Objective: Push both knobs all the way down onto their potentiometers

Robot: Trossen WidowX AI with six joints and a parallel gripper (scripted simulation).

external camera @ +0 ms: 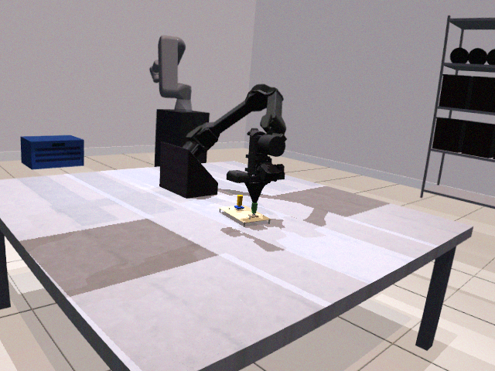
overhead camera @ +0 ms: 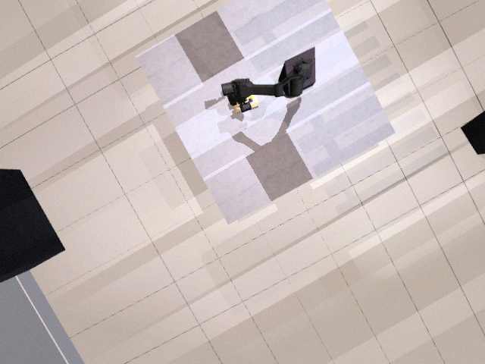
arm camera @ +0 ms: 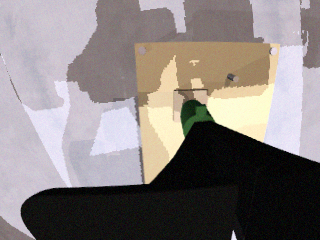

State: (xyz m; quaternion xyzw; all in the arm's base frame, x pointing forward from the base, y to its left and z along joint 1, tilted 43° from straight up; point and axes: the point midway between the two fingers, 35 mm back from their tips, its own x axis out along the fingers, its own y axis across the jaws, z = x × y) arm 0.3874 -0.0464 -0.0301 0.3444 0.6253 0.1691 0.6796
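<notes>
My gripper tip is now 10 mm above the green knob. Also, from my gripper tip: orange-brown knob (70 mm behind, 10 mm to the left, 10 mm below).
</notes>
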